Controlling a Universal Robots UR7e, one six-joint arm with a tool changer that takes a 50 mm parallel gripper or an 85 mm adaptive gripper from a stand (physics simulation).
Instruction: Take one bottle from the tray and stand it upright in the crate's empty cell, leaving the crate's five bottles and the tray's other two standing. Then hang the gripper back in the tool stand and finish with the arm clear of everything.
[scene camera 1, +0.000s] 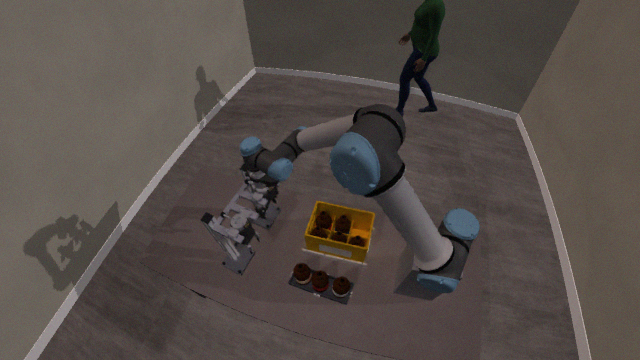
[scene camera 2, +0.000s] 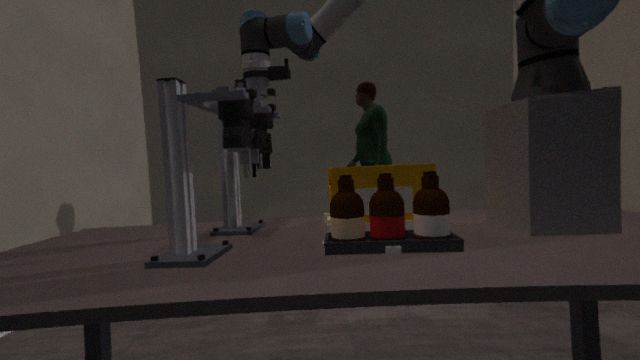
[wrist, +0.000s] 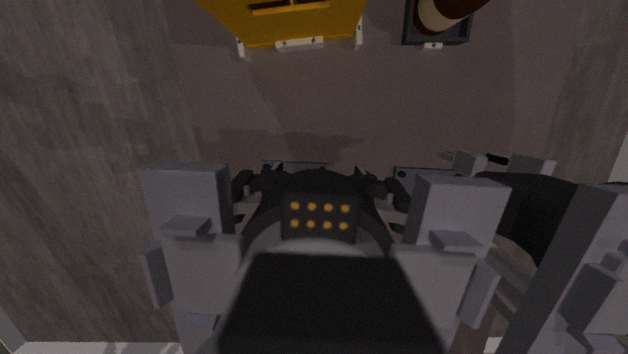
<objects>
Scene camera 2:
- cream-labelled bottle
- white-labelled bottle
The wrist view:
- tool stand
</objects>
